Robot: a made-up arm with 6 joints.
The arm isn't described. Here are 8 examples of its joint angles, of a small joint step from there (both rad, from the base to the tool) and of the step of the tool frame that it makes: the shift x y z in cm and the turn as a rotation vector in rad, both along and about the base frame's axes.
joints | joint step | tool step
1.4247 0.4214 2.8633 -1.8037 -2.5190 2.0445 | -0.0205 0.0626 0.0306 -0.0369 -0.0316 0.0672 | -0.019 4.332 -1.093 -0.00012 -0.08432 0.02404
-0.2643 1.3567 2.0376 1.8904 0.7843 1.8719 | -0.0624 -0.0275 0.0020 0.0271 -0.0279 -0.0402 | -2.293 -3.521 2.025 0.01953 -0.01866 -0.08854
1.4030 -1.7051 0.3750 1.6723 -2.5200 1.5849 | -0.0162 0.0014 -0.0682 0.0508 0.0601 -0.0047 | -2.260 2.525 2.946 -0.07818 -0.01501 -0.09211
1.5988 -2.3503 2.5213 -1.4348 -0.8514 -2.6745 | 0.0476 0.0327 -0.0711 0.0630 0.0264 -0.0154 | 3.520 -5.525 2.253 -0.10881 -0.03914 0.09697
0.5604 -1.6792 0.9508 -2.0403 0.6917 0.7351 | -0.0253 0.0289 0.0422 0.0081 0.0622 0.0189 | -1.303 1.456 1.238 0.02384 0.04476 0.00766
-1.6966 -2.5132 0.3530 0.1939 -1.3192 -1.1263 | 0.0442 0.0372 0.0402 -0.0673 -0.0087 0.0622 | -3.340 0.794 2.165 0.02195 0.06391 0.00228
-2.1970 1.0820 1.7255 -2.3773 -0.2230 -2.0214 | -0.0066 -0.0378 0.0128 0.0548 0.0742 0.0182 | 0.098 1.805 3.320 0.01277 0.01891 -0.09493
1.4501 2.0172 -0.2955 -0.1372 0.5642 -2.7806 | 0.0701 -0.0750 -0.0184 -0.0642 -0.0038 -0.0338 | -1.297 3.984 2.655 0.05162 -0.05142 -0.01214
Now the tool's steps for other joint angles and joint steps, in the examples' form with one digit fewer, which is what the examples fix.
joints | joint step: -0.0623 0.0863 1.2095 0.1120 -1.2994 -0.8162 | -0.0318 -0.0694 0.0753 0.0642 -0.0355 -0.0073
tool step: -11.25 0.46 2.53 -0.0202 -0.1093 -0.0943
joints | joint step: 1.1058 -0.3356 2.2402 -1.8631 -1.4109 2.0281 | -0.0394 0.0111 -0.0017 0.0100 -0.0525 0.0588
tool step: -1.06 1.79 0.51 0.0498 -0.0300 -0.0775
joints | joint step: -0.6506 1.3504 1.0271 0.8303 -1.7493 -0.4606 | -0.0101 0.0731 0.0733 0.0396 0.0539 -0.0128
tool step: 0.23 -0.83 -3.48 -0.0507 -0.0181 0.0336
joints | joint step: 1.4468 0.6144 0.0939 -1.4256 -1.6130 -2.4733 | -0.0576 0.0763 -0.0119 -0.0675 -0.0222 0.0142
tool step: 2.58 -0.44 -5.12 -0.0650 0.0812 -0.0741
